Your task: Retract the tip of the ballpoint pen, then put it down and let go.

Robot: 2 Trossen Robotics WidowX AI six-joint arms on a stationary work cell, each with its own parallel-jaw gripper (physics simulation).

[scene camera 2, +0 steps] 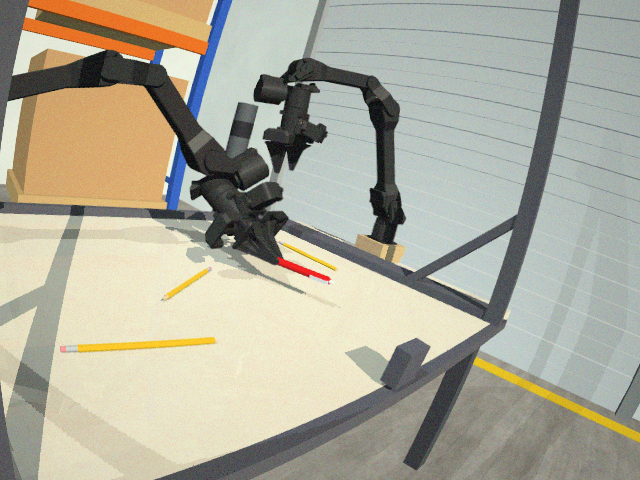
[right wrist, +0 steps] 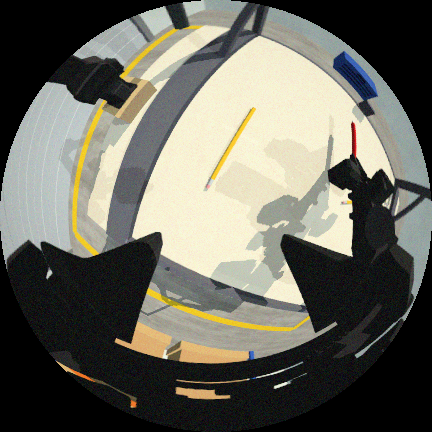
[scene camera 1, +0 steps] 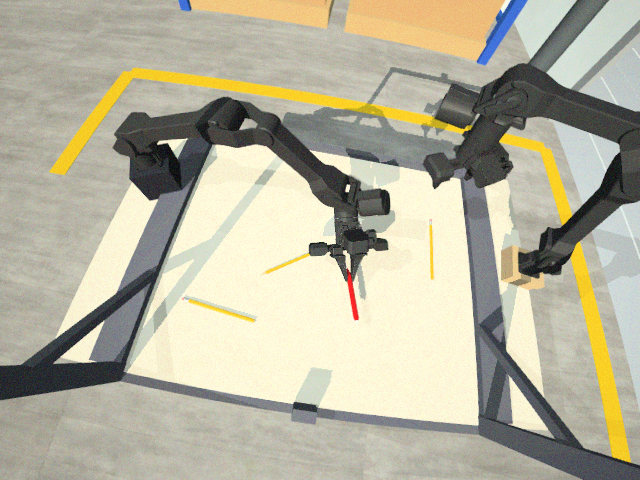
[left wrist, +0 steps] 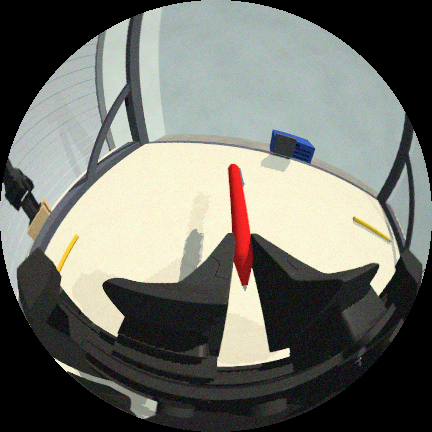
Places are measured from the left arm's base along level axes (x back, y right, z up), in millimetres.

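Where they show: left gripper, between the fingertips: [scene camera 2: 279, 263] [right wrist: 352, 155] [scene camera 1: 349, 281] [left wrist: 240, 238]; right gripper, between the fingertips: [scene camera 2: 284, 171] [right wrist: 224, 240] [scene camera 1: 449, 183]; left arm's base, origin of its link: [scene camera 1: 149, 160]; right arm's base, origin of its link: [scene camera 2: 382, 240] [right wrist: 121, 93] [scene camera 1: 528, 265] [left wrist: 34, 213].
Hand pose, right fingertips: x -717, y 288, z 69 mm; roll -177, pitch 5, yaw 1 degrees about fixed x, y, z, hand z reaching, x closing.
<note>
Each offset is from my right fingertips to the top centre of the thing. Level surfaces: height alone.
The red ballpoint pen @(dx +295, dy +174, dz -118 mm) [scene camera 1: 353, 299] [scene camera 2: 300, 269] [left wrist: 240, 215] [right wrist: 354, 137] is held above the table, its shadow apart from it. My left gripper [scene camera 1: 348, 277] [scene camera 2: 278, 260] [left wrist: 240, 238] is shut on the pen near its tip end. In the left wrist view a small grey point shows at the pen's near end, between the fingers. The far end, with a pale clip, points away from the fingers; in scene camera 2 a small white button shows there. My right gripper [scene camera 2: 284, 169] [right wrist: 224, 240] is open and empty, high above the table's far right edge.
Yellow pencils lie on the table @(dz -176 mm) [scene camera 1: 403, 361]: one @(dx +10, dy +105, dz -169 mm) [scene camera 1: 431, 250] [scene camera 2: 309, 256] [right wrist: 231, 146] at the right, one @(dx +406, dy +43, dz -167 mm) [scene camera 1: 285, 263] [scene camera 2: 186, 283] left of the left gripper, one @(dx +614, dy +119, dz -169 mm) [scene camera 1: 219, 308] [scene camera 2: 139, 345] farther left. A grey block @(dx +468, dy +386, dz -118 mm) [scene camera 1: 304, 412] [scene camera 2: 404, 363] sits on the front edge.
</note>
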